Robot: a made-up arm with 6 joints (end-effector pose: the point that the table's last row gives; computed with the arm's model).
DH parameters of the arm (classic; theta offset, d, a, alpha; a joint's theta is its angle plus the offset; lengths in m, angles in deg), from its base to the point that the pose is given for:
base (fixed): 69.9 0 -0.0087 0
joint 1: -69.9 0.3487 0.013 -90
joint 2: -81.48 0 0.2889 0
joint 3: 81.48 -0.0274 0.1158 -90
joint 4: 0 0.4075 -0.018 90
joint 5: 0 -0.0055 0.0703 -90
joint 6: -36.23 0 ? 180
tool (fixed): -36.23 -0.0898 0 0
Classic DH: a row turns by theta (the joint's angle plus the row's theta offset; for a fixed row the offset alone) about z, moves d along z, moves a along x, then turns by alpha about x.
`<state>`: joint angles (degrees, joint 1 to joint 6).
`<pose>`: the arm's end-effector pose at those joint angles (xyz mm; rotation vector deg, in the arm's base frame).
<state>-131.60 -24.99 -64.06 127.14 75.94 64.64</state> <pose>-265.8 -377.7 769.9 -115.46 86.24 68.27</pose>
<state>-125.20 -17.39 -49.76 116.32 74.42 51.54</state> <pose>-252.9 -447.6 561.5 -102.53 70.31 82.72</pose>
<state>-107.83 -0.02 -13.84 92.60 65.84 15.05</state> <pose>-61.9 -304.6 150.8 -86.72 20.38 130.52</pose>
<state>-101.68 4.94 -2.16 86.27 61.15 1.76</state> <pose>-12.4 -184.3 95.3 -87.18 1.15 146.22</pose>
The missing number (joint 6, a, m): 0.0232
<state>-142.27 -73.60 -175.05 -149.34 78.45 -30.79</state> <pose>564.7 541.1 481.1 34.97 -32.12 67.49</pose>
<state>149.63 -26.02 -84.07 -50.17 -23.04 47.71</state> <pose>-273.5 98.2 957.9 -154.62 29.19 -84.57</pose>
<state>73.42 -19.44 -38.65 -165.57 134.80 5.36</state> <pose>189.3 393.2 633.0 -134.01 -93.38 -6.14</pose>
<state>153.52 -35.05 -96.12 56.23 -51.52 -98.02</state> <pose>-39.6 113.6 1014.4 102.77 -97.03 29.54</pose>
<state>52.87 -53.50 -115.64 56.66 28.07 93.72</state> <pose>-77.7 -192.7 1088.5 141.43 32.07 -5.45</pose>
